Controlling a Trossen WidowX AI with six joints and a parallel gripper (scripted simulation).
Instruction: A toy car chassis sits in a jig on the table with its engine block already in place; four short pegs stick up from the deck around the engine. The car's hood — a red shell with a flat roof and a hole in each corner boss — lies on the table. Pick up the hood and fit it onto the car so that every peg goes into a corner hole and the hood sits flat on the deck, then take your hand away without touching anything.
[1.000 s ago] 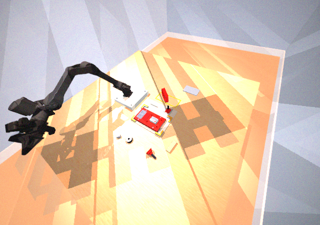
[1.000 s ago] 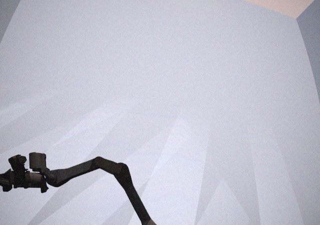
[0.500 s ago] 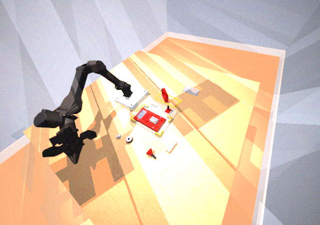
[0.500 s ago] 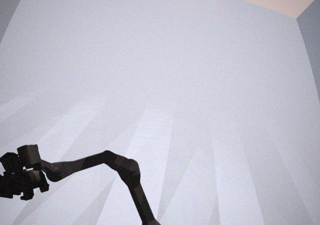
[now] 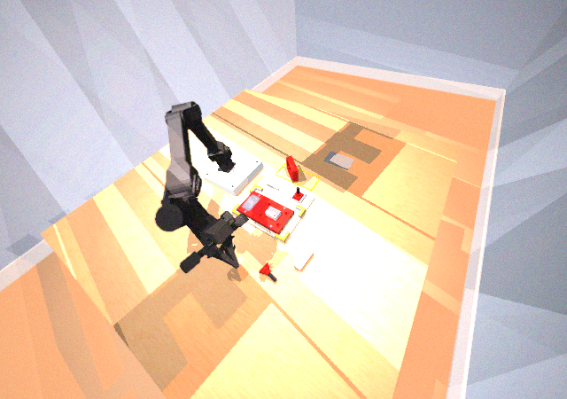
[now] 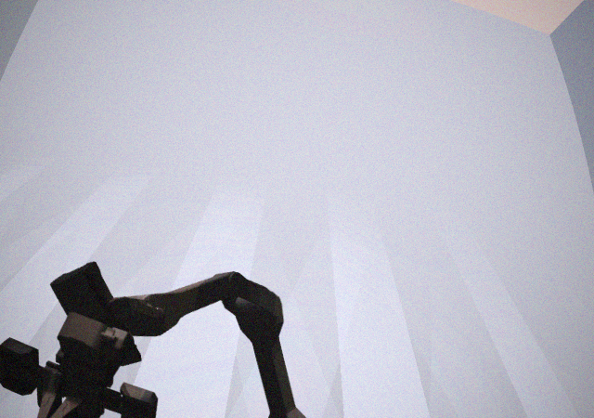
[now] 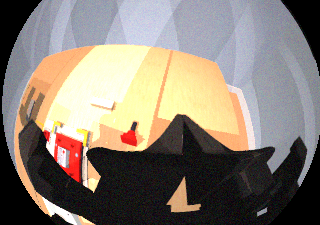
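The red hood is 4 cm behind my gripper tip, 49 cm to the left of it and 15 cm below it. Round my gripper tip: white plate 13 cm ahead, 63 cm to the left, 18 cm below; then white engine block 4 cm behind, 26 cm to the left, 16 cm below; then beige block 13 cm ahead, 13 cm to the left, 17 cm below.
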